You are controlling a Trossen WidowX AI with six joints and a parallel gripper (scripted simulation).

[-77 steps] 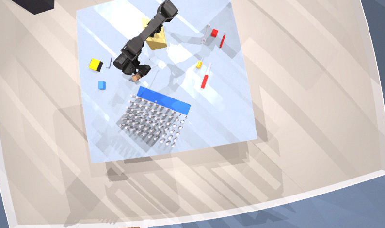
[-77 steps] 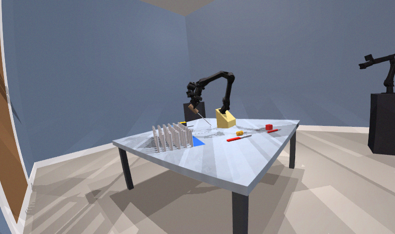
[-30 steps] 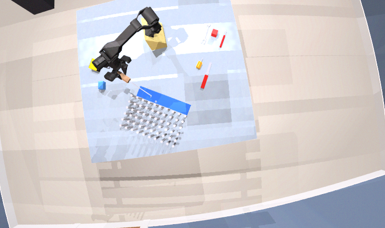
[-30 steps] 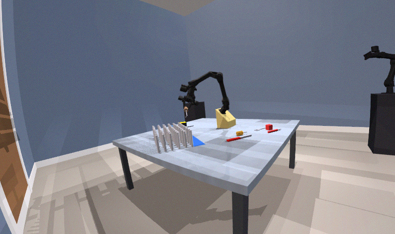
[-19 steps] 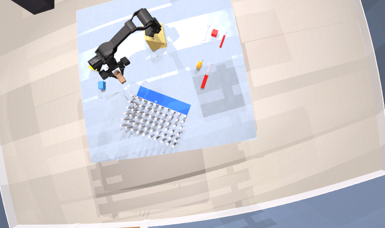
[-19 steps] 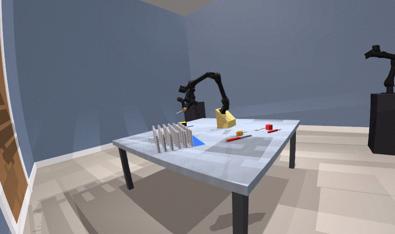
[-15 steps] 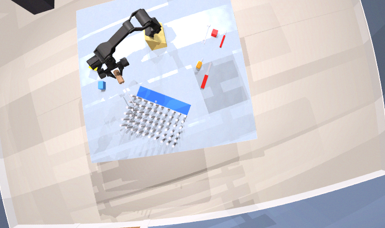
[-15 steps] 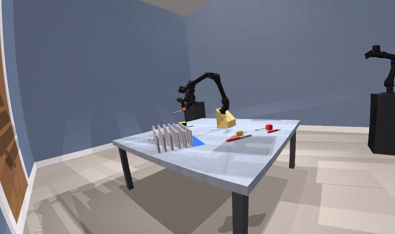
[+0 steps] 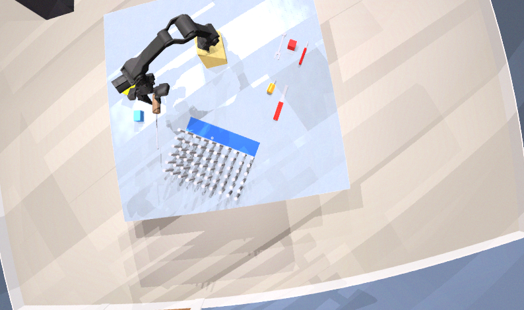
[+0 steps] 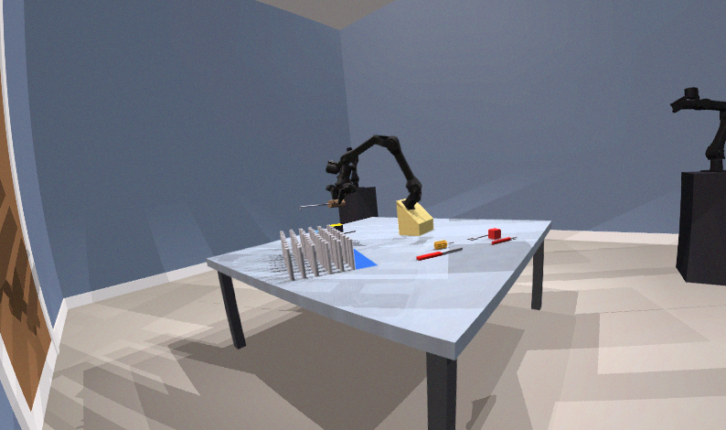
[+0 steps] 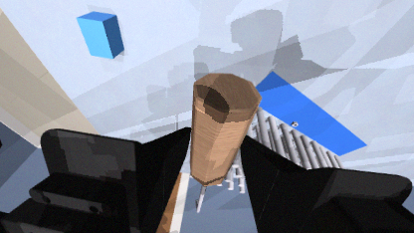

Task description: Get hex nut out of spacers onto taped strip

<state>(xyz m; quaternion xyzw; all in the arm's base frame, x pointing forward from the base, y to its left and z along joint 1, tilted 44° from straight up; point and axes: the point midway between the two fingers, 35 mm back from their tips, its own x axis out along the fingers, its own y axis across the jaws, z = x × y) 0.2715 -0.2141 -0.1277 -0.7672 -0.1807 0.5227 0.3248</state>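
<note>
Right now the wooden-handled tool is 11 cm ahead of my gripper tip and 1 cm to the right of it. From my gripper tip the other things lie so: yellow-black block: 24 cm to the right, 18 cm behind, 17 cm below; then blue taped strip: 26 cm to the left, 19 cm below, 18 cm ahead; then blue cube: 20 cm to the right, 17 cm below, 1 cm behind.
</note>
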